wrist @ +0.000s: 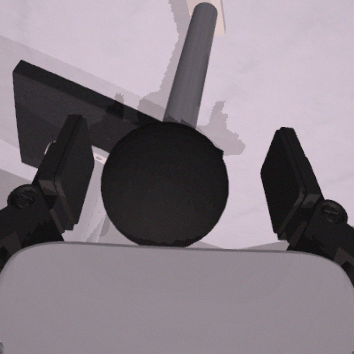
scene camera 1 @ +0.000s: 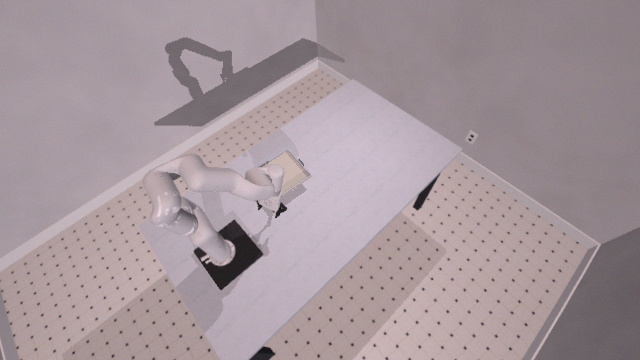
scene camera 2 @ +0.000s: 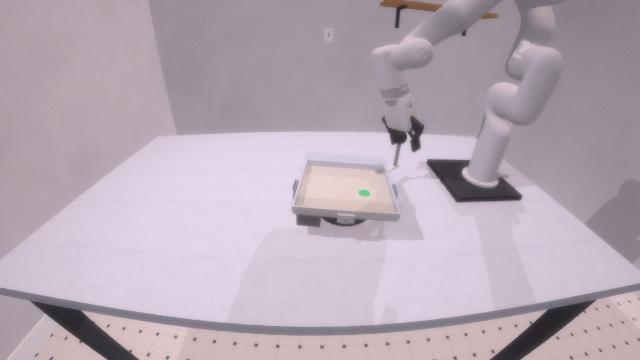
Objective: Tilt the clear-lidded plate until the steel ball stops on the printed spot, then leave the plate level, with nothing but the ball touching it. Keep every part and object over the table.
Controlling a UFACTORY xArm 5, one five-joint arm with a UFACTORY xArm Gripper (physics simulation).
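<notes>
The clear-lidded plate (scene camera 1: pixel 295 172) (scene camera 2: pixel 320 212) has a tan floor and stands raised off the table; its front rim looks slightly lower on the right in scene camera 2. The steel ball (scene camera 2: pixel 379 168) lies in its back right corner, away from the green printed spot (scene camera 2: pixel 364 193). A black ball knob (scene camera 2: pixel 398 137) (wrist: pixel 165 185) tops a grey rod (scene camera 2: pixel 397 156) (wrist: pixel 192 70) beyond that corner. My gripper (scene camera 1: pixel 270 210) (scene camera 2: pixel 404 141) (wrist: pixel 179 143) is open, its fingers apart on either side of the knob in the wrist view. The ball does not show in the wrist view.
The arm stands on a black base plate (scene camera 1: pixel 245 255) (scene camera 2: pixel 480 195) (wrist: pixel 60 110) on the table (scene camera 1: pixel 370 125) (scene camera 2: pixel 175 190). A black disc (scene camera 2: pixel 345 221) and a dark block (scene camera 2: pixel 308 220) show under the plate's front. Small dark side brackets (scene camera 2: pixel 295 187) (scene camera 2: pixel 395 190) sit on its sides.
</notes>
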